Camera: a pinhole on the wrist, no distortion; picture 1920 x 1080 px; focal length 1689.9 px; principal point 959.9 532.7 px. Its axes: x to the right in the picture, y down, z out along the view. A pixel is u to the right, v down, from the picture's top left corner.
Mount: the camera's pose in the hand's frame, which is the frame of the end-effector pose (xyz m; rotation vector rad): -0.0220 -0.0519 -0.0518 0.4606 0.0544 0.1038
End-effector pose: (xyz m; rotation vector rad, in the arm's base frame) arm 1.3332 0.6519 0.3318 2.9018 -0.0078 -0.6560
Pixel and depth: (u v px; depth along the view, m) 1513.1 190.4 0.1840
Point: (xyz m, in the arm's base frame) 1.3375 0.7917 0.1984
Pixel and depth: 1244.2 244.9 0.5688
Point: 1.2582 0.9536 -0.1486
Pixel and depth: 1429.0 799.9 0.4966
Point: 1.2779 0.7606 -0.1372
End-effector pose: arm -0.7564 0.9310 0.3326 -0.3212 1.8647 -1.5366
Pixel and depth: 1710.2 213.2 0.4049
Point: -0.7886 0.5353 0.5084
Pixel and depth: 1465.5 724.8 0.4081
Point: -0.6774 0.5570 0.4334
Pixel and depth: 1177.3 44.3 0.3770
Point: -0.7238 0.6300 0.5851
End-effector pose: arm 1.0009 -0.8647 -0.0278 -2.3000 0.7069 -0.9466
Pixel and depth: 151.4 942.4 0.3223
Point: 1.1464 -0.5842 -0.1732
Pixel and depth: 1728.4 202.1 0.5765
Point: 1.5799 -0.6689 0.1085
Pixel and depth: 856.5 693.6 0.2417
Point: 1.1549 -0.7026 -0.0511
